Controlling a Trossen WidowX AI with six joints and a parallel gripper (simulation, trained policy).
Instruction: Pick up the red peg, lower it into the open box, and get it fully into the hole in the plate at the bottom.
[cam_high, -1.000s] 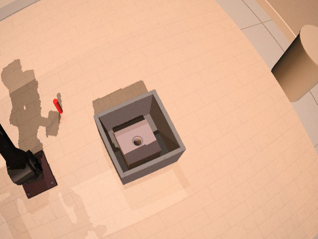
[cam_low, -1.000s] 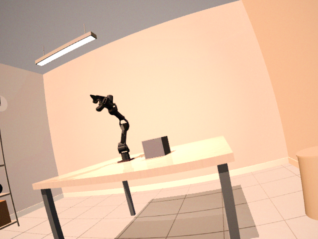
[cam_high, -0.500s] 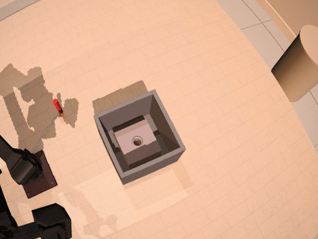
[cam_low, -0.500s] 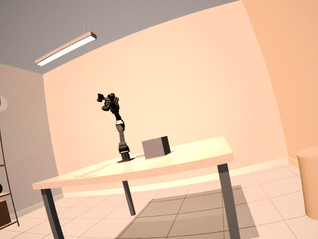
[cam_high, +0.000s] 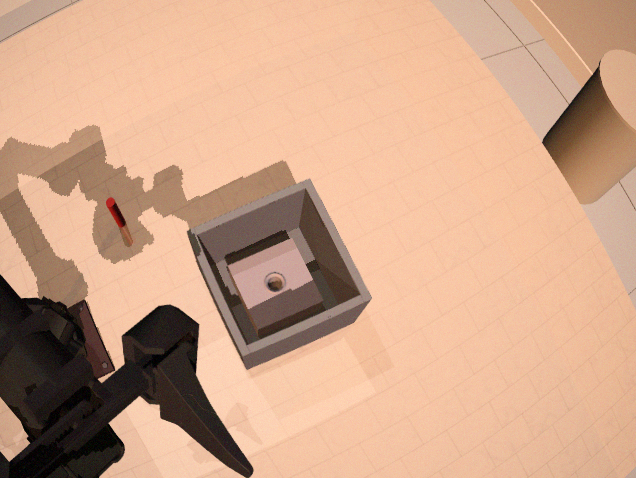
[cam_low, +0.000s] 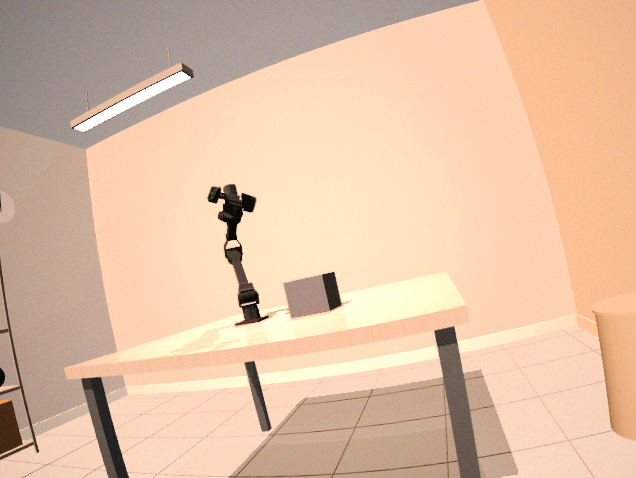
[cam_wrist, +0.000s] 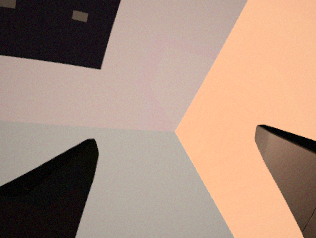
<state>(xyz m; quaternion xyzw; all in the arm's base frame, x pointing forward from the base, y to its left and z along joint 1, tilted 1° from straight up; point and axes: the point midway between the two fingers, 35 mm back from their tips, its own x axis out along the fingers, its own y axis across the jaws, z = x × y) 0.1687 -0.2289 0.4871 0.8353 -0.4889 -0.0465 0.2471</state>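
The red peg lies 47 cm below my gripper tip, 39 cm to the left of it and 3 cm behind it. From my gripper tip the other things lie so: plate 46 cm below, 22 cm to the left, 14 cm ahead.
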